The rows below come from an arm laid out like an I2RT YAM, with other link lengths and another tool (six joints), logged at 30 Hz.
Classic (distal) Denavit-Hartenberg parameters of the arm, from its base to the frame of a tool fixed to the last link. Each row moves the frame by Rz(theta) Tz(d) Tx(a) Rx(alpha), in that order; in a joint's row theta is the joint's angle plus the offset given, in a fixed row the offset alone. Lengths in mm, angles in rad.
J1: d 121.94; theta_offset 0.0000; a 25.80; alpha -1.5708
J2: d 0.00; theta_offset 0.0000; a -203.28; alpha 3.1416
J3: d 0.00; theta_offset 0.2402; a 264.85; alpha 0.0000
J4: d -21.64; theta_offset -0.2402; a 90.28; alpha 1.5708
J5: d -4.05; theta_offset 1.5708; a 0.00; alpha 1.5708
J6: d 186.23; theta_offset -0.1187; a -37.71; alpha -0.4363
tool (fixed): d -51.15; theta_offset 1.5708; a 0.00; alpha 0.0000
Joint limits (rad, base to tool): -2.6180..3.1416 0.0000..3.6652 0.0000..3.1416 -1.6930..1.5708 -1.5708..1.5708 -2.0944..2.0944
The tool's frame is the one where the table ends.
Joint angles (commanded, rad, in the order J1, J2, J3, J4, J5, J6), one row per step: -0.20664 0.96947 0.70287 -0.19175 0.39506 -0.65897; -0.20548 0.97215 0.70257 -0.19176 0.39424 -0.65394; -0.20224 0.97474 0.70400 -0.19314 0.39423 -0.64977; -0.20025 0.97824 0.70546 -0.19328 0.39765 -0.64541; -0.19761 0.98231 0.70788 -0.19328 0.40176 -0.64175; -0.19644 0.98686 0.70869 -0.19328 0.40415 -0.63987; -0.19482 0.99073 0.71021 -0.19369 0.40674 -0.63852; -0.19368 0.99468 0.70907 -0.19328 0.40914 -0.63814; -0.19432 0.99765 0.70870 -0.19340 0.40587 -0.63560; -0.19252 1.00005 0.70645 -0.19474 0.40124 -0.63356; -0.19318 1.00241 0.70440 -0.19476 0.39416 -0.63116; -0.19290 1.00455 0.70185 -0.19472 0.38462 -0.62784; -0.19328 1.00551 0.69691 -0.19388 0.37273 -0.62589; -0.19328 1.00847 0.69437 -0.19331 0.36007 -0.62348; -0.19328 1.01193 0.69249 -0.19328 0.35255 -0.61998
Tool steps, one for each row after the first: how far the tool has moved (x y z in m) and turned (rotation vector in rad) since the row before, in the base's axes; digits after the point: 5 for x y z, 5 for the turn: 0.00033 0.00056 -0.00093 0.00465 0.00011 -0.00017; 0.00047 0.00122 -0.00039 0.00357 0.00022 0.00153; 0.00042 0.00023 -0.00041 0.00212 0.00008 -0.00287; 0.00058 0.00035 -0.00016 0.00118 -0.00001 -0.00255; 0.00033 0.00006 -0.00117 0.00104 0.00285 -0.00174; 0.00035 0.00020 -0.00069 0.00036 0.00220 -0.00125; 0.00007 0.00008 -0.00184 0.00010 0.00460 -0.00115; 0.00023 0.00021 -0.00120 0.00399 0.00172 0.00118; 0.00003 0.00141 -0.00216 0.00475 0.00436 0.00502; 0.00013 0.00079 -0.00178 0.00586 0.00242 0.00454; 0.00023 0.00151 -0.00190 0.00775 0.00194 0.00722; -0.00004 0.00164 -0.00249 0.00799 0.00286 0.00919; 0.00035 0.00183 -0.00212 0.00872 0.00244 0.00999; 0.00021 0.00111 -0.00203 0.00720 0.00276 0.00496
